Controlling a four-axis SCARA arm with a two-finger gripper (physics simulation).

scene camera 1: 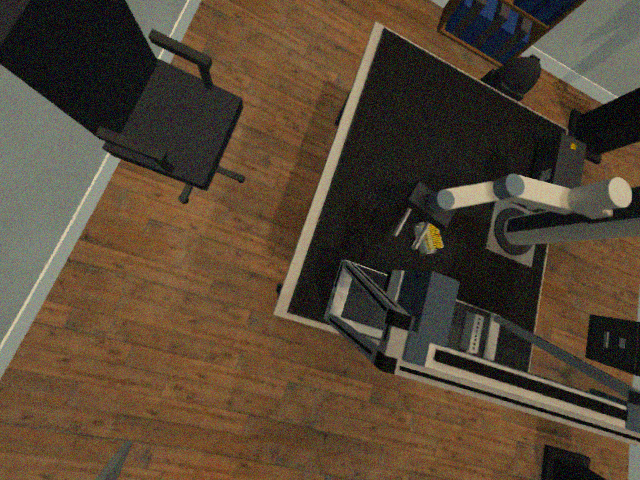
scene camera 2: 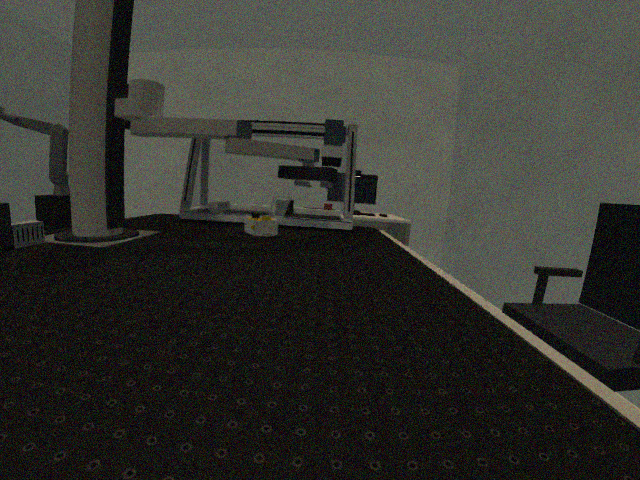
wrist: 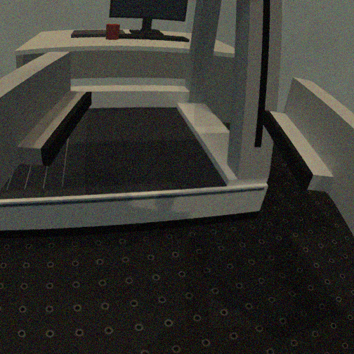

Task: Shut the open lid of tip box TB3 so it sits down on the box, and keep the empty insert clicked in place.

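Seen in the pictures: gripper, between the fingertips: (scene camera 1: 404, 242) (scene camera 2: 319, 185); arm's base, origin of its link: (scene camera 1: 511, 231) (scene camera 2: 98, 239).
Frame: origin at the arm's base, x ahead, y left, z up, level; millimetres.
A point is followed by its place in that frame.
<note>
A small pale box with yellow on top (scene camera 1: 433, 239) {z 70, x 484, y 229 mm} (scene camera 2: 261, 227) {z 50, x 511, y 159 mm} stands on the dark perforated table (scene camera 1: 403, 113) {z 13, x 771, y -339 mm} (scene camera 2: 289, 335) {z 13, x 688, y -472 mm}. It may be TB3, but no label is readable. Its lid and insert cannot be made out clearly at this size. My gripper (scene camera 1: 405, 242) {z 208, x 697, y 333 mm} (scene camera 2: 314, 184) {z 208, x 697, y 333 mm} (wrist: 180, 84) is shut on nothing; its two long fingers stand a gap apart in the wrist view. In scene camera 1 the fingers are beside the box, one close to its left side. In scene camera 2 they hang above the box's height. The box does not show in the wrist view.
A pale gantry frame (scene camera 2: 289, 223) {z 35, x 572, y 450 mm} (wrist: 125, 206) stands beyond the fingers, with an upright post (wrist: 244, 100) at its right corner. A desk (wrist: 45, 44) with a red cup (wrist: 113, 31) is behind it. A black chair (scene camera 1: 178, 124) (scene camera 2: 573, 325) stands beside the table.
</note>
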